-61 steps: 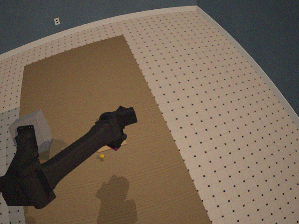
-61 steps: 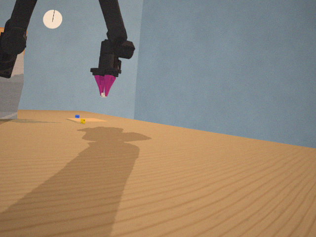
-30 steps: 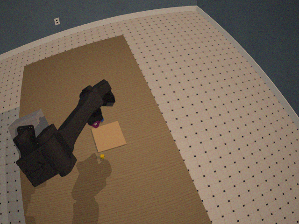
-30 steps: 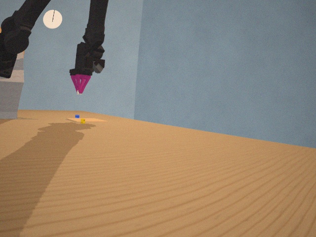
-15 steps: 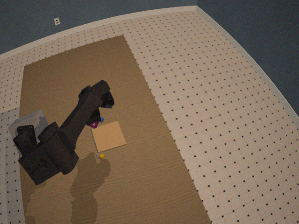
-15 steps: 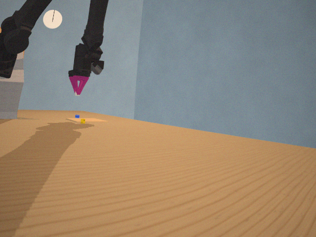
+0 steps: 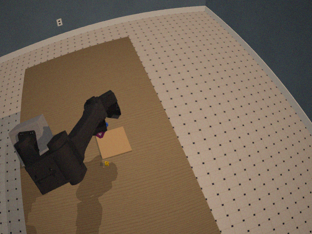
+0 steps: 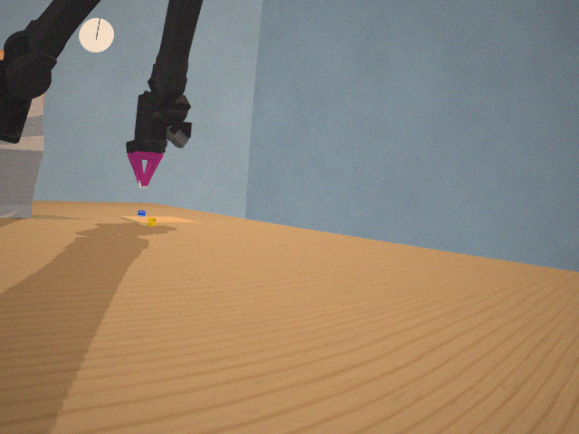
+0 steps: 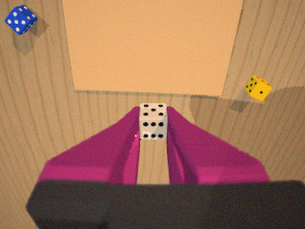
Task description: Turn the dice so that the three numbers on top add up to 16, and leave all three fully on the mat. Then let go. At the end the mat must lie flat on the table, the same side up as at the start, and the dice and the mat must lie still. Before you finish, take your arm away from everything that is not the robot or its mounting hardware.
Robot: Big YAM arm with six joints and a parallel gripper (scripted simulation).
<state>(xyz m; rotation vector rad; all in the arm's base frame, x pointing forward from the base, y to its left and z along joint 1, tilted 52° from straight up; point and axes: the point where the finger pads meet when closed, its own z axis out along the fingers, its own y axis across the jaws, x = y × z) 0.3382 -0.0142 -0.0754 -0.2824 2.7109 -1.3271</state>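
The mat lies 4 cm ahead of my hand, 1 cm to the left of it and 8 cm below it. Round my hand: white die right at my hand; then blue die 3 cm ahead, 11 cm to the left, 8 cm below; then yellow die 1 cm behind, 10 cm to the right, 8 cm below.
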